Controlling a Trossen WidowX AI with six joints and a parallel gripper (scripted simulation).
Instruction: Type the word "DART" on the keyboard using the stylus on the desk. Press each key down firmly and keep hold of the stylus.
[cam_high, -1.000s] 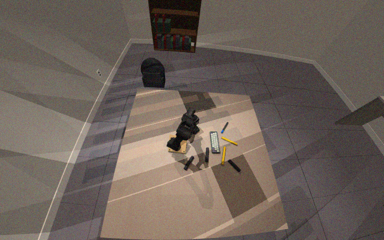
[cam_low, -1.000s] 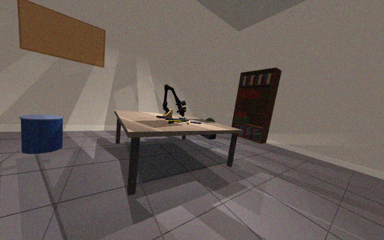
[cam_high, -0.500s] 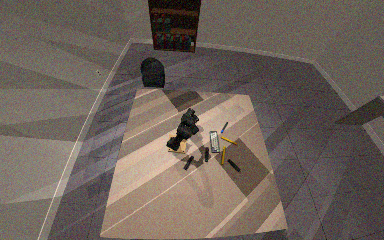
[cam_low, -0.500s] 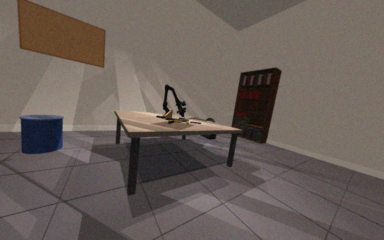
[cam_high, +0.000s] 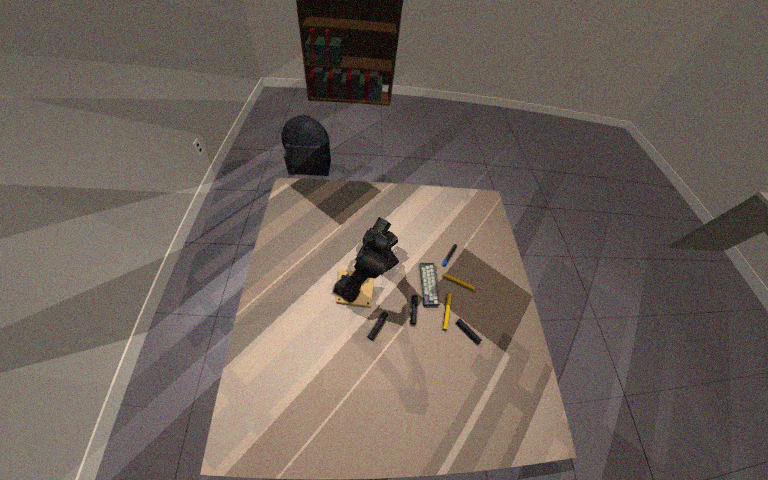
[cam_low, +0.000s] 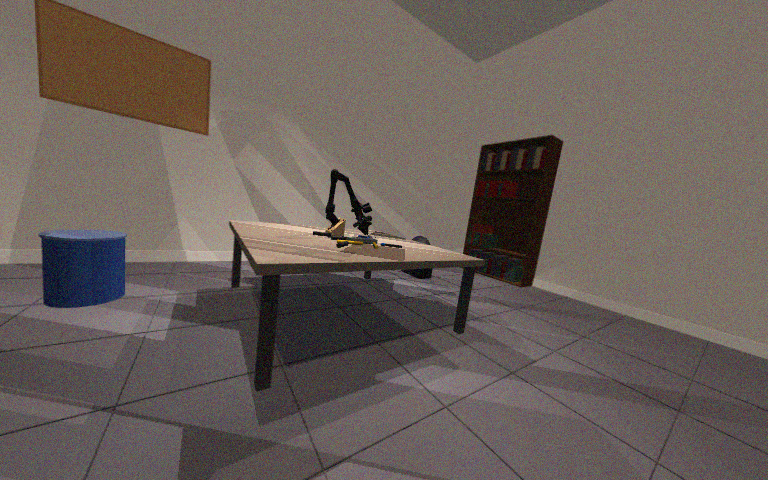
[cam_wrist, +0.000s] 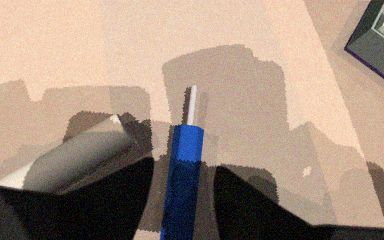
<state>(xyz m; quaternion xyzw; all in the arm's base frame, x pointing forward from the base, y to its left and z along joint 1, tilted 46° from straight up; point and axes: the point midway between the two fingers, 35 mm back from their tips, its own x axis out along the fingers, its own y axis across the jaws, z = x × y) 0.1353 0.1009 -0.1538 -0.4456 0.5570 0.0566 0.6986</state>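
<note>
Right now my gripper tip is 1 cm short of the blue stylus, 1 cm to the right of it and 2 cm above it. Round my gripper tip: yellow pencil (33 cm ahead, 10 cm to the right, 2 cm below); white pen (5 cm behind, 5 cm to the left, 2 cm below).
</note>
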